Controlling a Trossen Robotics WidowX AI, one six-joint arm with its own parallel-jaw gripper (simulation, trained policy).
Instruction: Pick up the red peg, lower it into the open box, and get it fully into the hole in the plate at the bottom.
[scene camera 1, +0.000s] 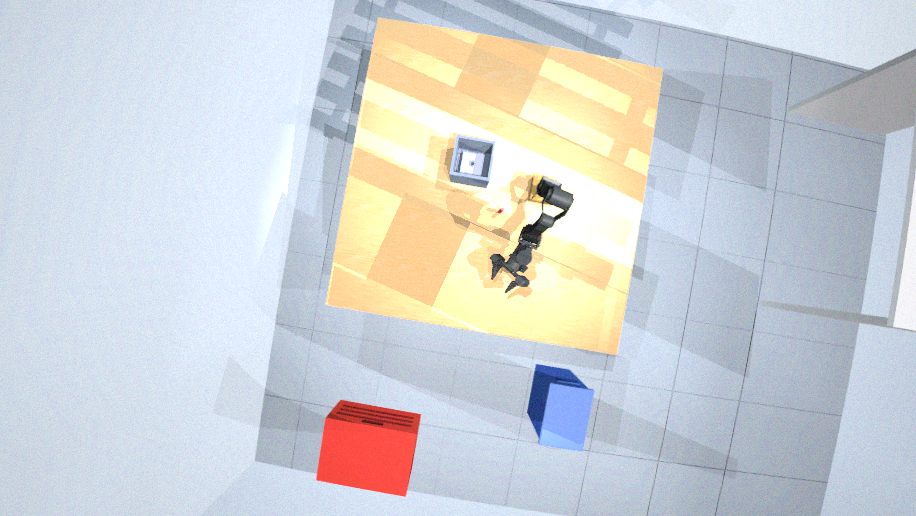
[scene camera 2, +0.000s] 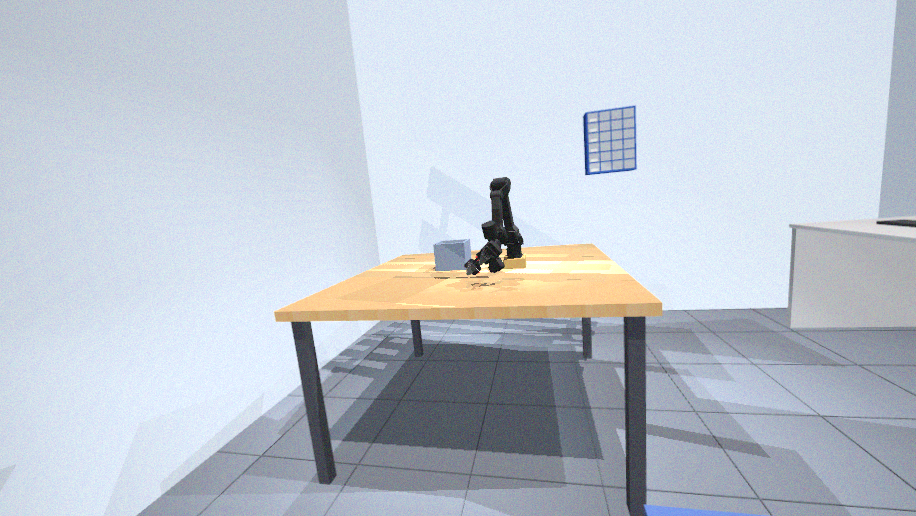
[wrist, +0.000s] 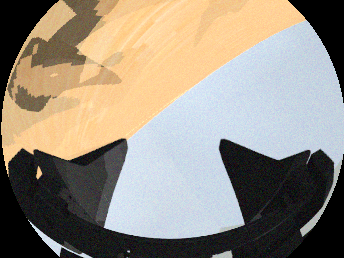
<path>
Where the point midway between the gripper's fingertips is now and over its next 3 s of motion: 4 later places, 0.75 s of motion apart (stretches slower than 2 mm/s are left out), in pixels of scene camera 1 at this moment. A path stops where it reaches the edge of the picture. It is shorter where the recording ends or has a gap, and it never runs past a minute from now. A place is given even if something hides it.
My gripper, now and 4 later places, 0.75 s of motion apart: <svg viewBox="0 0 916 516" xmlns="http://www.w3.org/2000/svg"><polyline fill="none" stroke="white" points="498,286 482,278 467,263 456,245 455,228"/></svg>
</path>
